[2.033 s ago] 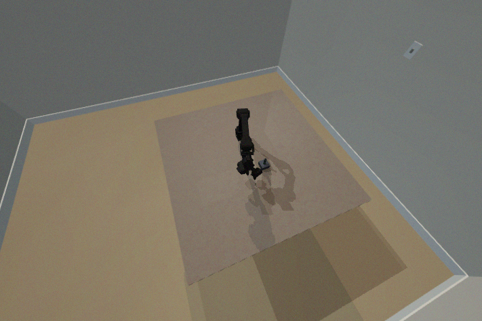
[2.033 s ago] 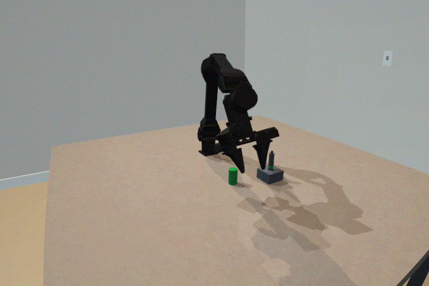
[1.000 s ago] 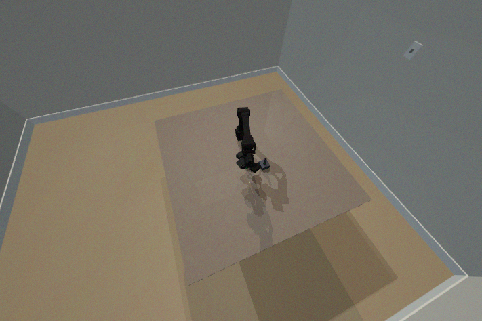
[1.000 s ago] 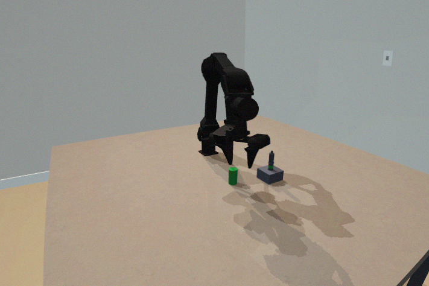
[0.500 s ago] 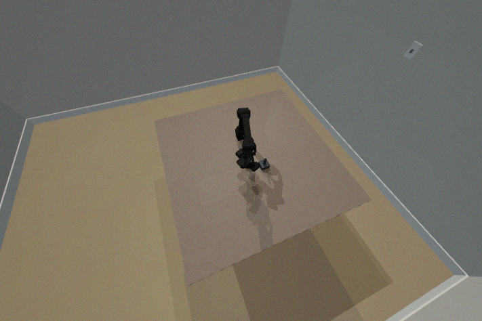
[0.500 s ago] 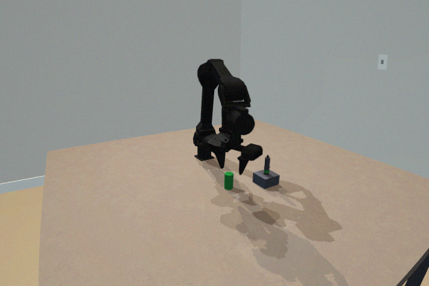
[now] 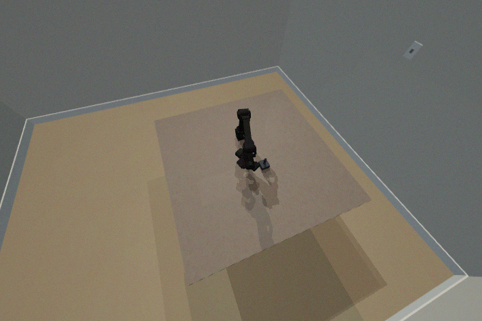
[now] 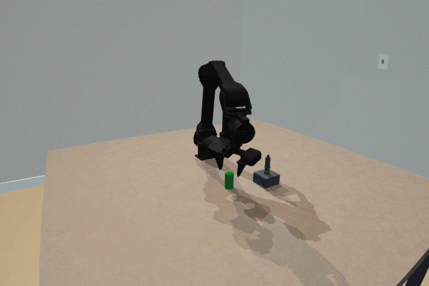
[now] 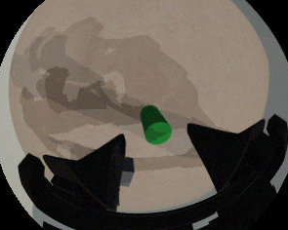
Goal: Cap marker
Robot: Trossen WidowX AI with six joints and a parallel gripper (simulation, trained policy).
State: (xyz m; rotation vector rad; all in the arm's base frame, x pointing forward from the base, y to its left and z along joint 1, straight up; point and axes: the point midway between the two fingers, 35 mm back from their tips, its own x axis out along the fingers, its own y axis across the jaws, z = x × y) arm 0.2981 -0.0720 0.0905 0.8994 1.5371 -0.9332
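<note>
The green marker cap lies 3 cm below my gripper tip. Round my gripper tip: grey holder block 13 cm to the left, 4 cm below, 3 cm ahead.
</note>
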